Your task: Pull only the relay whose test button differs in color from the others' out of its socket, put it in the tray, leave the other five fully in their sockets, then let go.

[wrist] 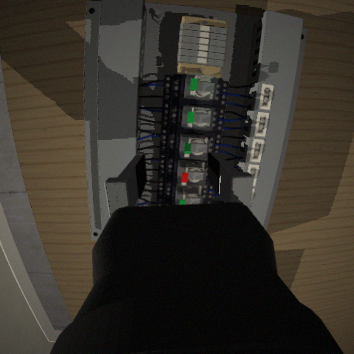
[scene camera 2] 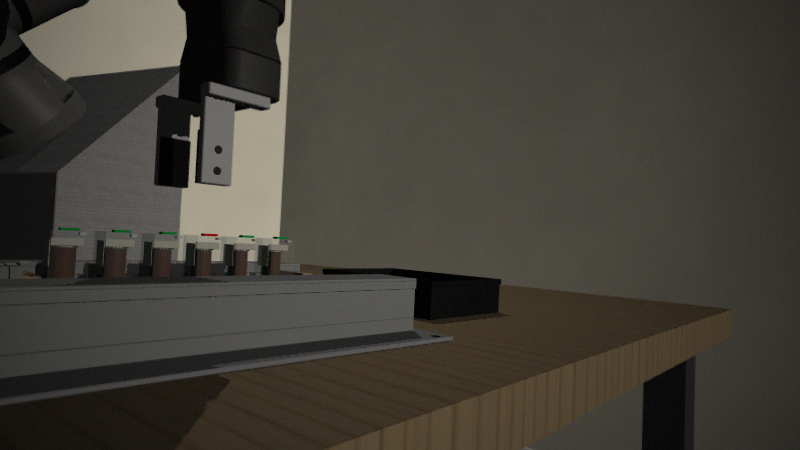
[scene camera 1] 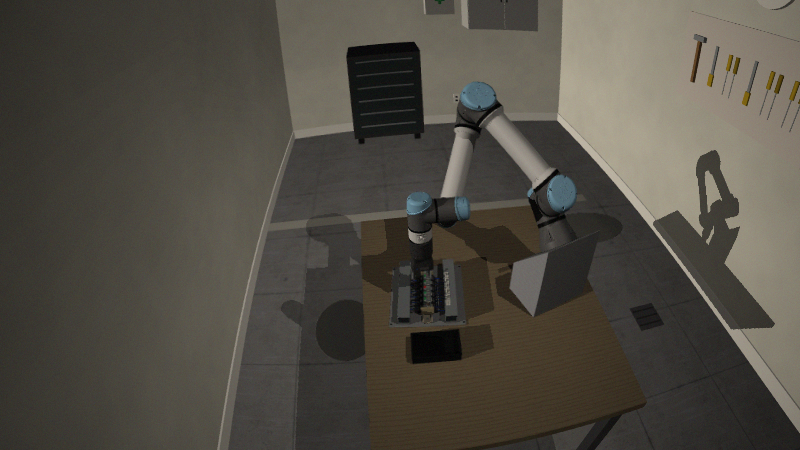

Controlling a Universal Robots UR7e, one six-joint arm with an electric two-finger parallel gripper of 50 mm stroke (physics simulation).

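Places are measured from the arm's base along level axes (x ahead, y left, z up), in metres.
Pixels of known places: gripper, fingertip midpoint: (wrist: 176, 166) (scene camera 2: 191, 185) (scene camera 1: 421, 276); arm's base, link origin: (scene camera 2: 32, 128) (scene camera 1: 559, 245).
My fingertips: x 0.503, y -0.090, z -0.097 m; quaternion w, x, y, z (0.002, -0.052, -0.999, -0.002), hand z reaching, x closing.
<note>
Ahead of a thing's pixels: the offset from my fingertips to its top centre. Level surfaces: height alone.
The relay with the red test button @(dy +0.023, dx -0.014, dz -0.033 m) (scene camera 1: 425, 287) (scene camera 2: 203, 254) (wrist: 196, 176) stands upright in the row, fourth from the left in scene camera 2. The other relays, such as this one (scene camera 2: 115, 260) (wrist: 202, 88), have green buttons. All six stand upright at similar height, seemingly seated. My gripper (scene camera 2: 193, 184) (wrist: 176, 166) is open and empty, pointing down, with a clear gap above the relay tops. In the wrist view the red-button relay appears between the fingers; part of the row is hidden by the gripper body. The black tray @(dy +0.264, dx +0.012, dz -0.068 m) (scene camera 1: 436, 358) (scene camera 2: 464, 299) stands beyond the panel's end.
Grey wiring ducts @(dy -0.021, dx +0.061, dz -0.060 m) (scene camera 1: 403, 296) (scene camera 2: 223, 313) (wrist: 120, 60) run along both sides of the relay row. A terminal block @(dy -0.101, dx -0.042, dz -0.056 m) (wrist: 202, 45) sits at one end of it. A grey slanted box (scene camera 1: 525, 285) (scene camera 2: 120, 151) stands on the wooden table @(dz -0.103 m) (scene camera 1: 503, 386) near the arm's base.
</note>
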